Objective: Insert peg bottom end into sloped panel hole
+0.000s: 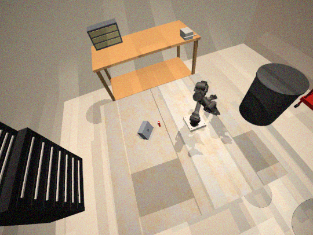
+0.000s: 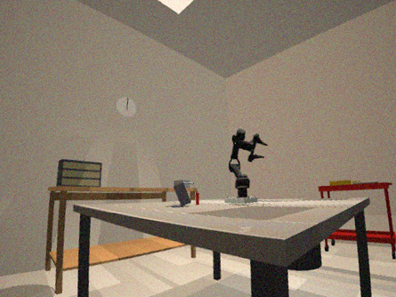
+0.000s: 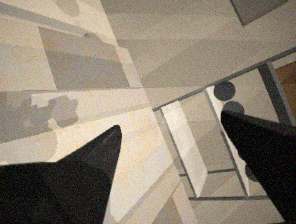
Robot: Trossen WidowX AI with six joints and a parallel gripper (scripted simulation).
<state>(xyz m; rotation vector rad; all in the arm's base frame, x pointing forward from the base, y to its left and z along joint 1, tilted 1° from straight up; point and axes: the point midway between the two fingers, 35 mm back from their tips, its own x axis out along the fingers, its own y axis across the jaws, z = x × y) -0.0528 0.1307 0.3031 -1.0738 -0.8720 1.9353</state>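
Right now my gripper tip is 360 mm short of the red peg, 280 mm to the left of it and 270 mm above it. From my gripper tip the other things lie so: grey sloped panel 500 mm ahead, 260 mm to the right, 260 mm below.
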